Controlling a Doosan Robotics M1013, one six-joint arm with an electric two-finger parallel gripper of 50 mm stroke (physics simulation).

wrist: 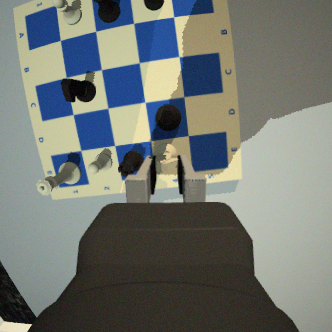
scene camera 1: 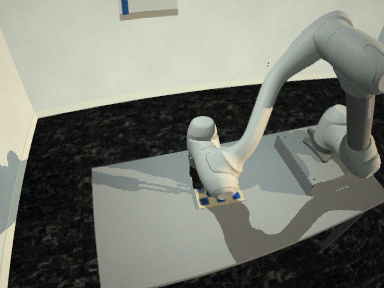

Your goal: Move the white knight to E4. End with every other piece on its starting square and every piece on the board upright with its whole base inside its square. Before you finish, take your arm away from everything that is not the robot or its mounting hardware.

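Pixels of known places: gripper, between the fingertips: (wrist: 166, 167) (scene camera 1: 202, 190); arm's base, origin of its link: (scene camera 1: 322, 146).
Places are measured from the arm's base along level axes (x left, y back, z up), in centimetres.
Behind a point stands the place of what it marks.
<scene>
The blue-and-cream board (scene camera 1: 222, 204) {y -66.1, x 0.5, z -8.7 cm} (wrist: 235, 95) {y -68.4, x -0.1, z -8.5 cm} lies on the table, partly hidden by the arm in the scene view. In the wrist view, my gripper (wrist: 166, 167) {y -71.9, x -8.7, z -5.3 cm} is shut on the white knight (wrist: 169, 152) {y -70.9, x -8.0, z -5.9 cm}, over the cream E4 square. Whether its base touches the board cannot be told. A black piece (wrist: 131, 162) {y -70.4, x -11.4, z -5.4 cm} stands on E3, close beside the left finger, and another black piece (wrist: 168, 117) {y -68.1, x -6.9, z -2.3 cm} on D4. A small white piece (wrist: 100, 161) {y -69.4, x -14.8, z -7.2 cm} is on E2, and a tall white piece (wrist: 69, 173) {y -69.3, x -18.7, z -7.3 cm} on E1. The scene view hides the gripper.
A black knight (wrist: 80, 90) {y -62.6, x -13.5, z -6.7 cm} is on C2. A white piece (wrist: 71, 14) {y -55.3, x -11.8, z -7.6 cm} is on A2, and black pieces (wrist: 109, 11) {y -56.8, x -8.3, z -7.7 cm} (wrist: 153, 3) {y -57.7, x -4.3, z -7.9 cm} are on A3 and A4. The arm base is on a grey block (scene camera 1: 312, 170) {y -18.4, x 9.3, z -0.7 cm} on the table (scene camera 1: 145, 235) {y -103.2, x -0.1, z -9.1 cm}. The arm shades the board's right side.
</scene>
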